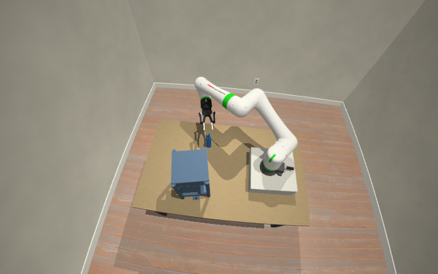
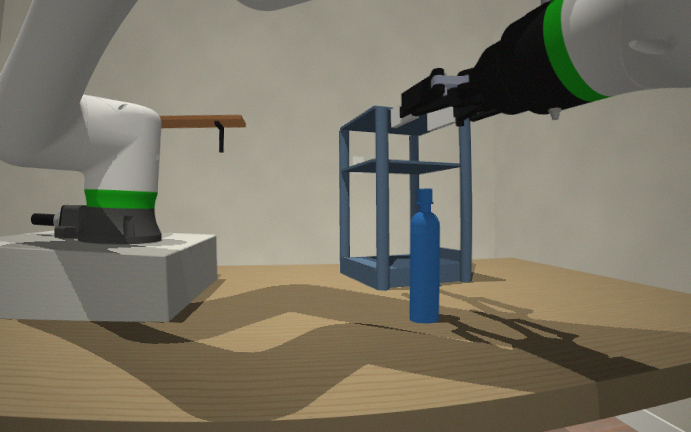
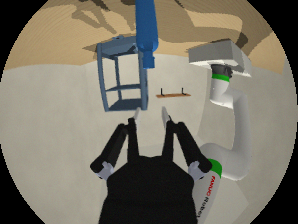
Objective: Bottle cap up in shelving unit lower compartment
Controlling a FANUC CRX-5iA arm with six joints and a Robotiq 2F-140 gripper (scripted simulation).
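Now: hand 170 mm above the blue bottle. The rest, counted from my hand: shelving unit 10 mm ahead, 350 mm to the left, 110 mm below.
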